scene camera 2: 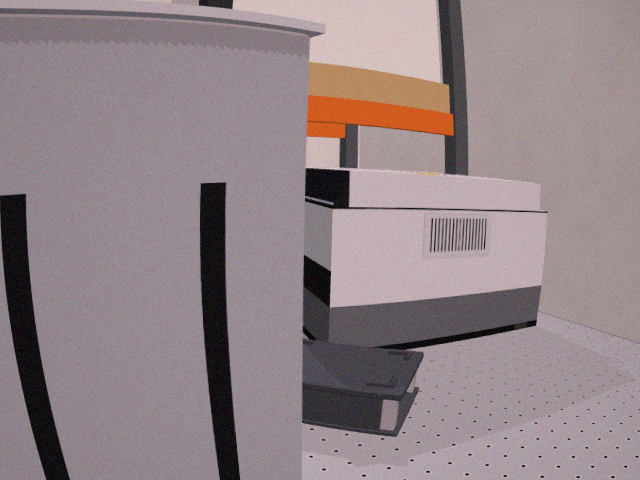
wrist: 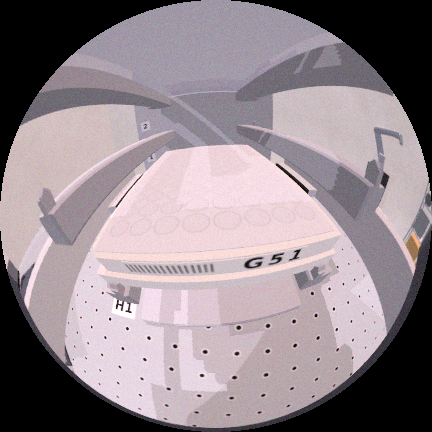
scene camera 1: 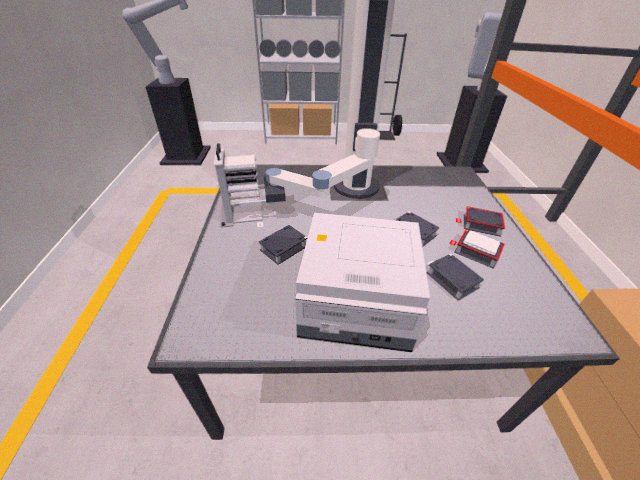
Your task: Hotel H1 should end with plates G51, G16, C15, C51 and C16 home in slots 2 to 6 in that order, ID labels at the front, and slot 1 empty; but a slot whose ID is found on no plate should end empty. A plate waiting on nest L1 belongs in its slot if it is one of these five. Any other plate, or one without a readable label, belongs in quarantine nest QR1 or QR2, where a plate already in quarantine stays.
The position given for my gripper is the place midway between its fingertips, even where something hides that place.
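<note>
What I can see here is a plate G51 point(wrist: 215, 216), along with a plate G16 point(wrist: 208, 53). My own gripper point(wrist: 208, 157) is visible to me too.
</note>
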